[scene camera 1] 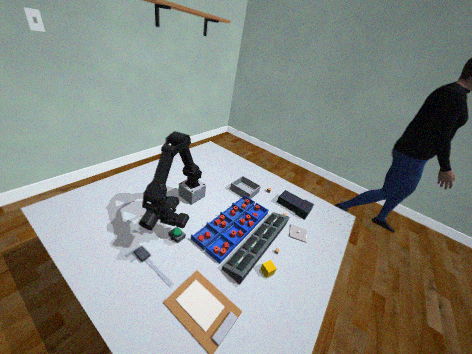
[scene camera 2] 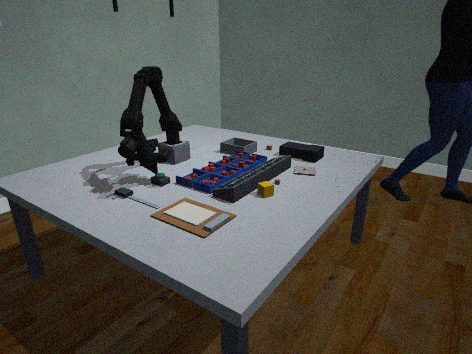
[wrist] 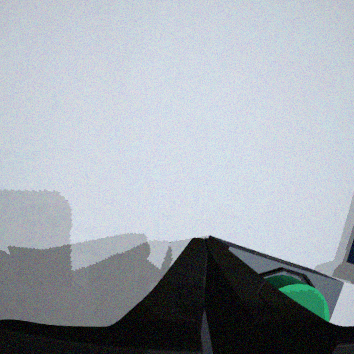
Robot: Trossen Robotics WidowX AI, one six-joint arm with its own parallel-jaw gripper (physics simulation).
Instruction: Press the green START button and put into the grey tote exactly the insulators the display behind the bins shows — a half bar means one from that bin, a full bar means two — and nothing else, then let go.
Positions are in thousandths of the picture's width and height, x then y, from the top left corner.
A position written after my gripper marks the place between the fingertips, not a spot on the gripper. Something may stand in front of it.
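Gripper (scene camera 2: 332, 490) shut, holding nothing. Visible in the wrist view too: my gripper (wrist: 569, 702).
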